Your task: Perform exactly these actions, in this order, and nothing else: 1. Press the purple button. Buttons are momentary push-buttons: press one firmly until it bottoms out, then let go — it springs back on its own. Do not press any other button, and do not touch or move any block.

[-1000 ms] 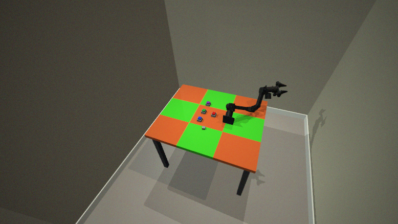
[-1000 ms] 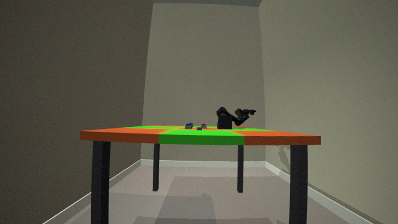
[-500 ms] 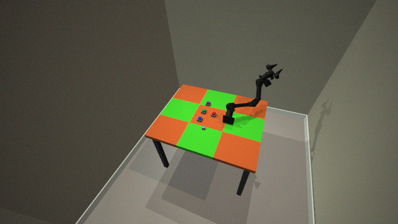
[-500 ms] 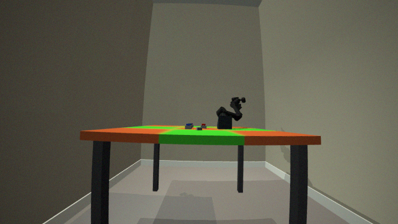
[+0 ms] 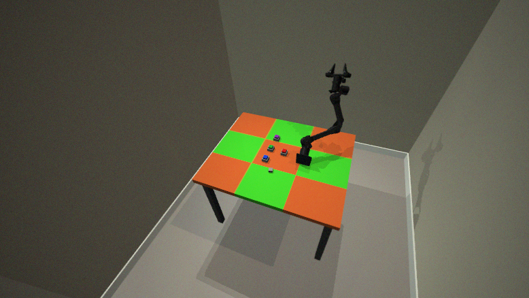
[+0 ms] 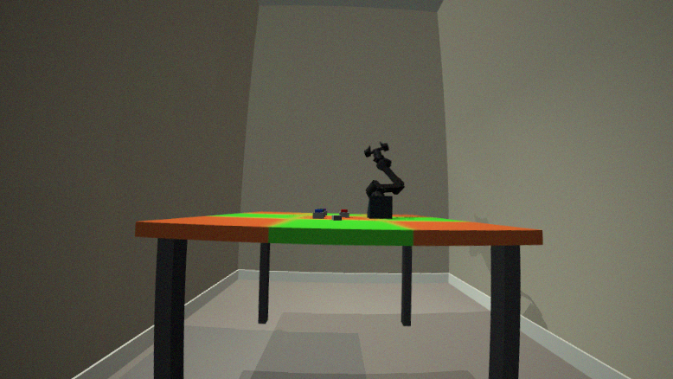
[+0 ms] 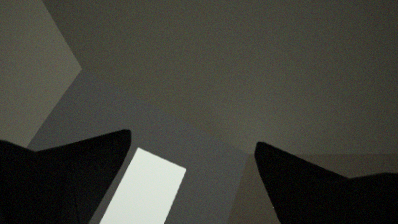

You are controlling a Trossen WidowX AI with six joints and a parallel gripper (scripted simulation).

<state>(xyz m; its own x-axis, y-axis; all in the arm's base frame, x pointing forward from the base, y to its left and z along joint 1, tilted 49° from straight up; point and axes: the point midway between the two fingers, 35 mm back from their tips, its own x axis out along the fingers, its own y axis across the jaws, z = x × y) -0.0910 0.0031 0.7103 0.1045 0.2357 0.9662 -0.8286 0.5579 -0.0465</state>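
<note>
My gripper tip is now 420 mm short of the purple button, 340 mm to the right of it and 530 mm above it. From my gripper tip the other things lie so: red button (320 mm ahead, 490 mm to the left, 530 mm below); then blue button (450 mm ahead, 590 mm to the left, 530 mm below); then green button (440 mm ahead, 470 mm to the left, 530 mm below).
</note>
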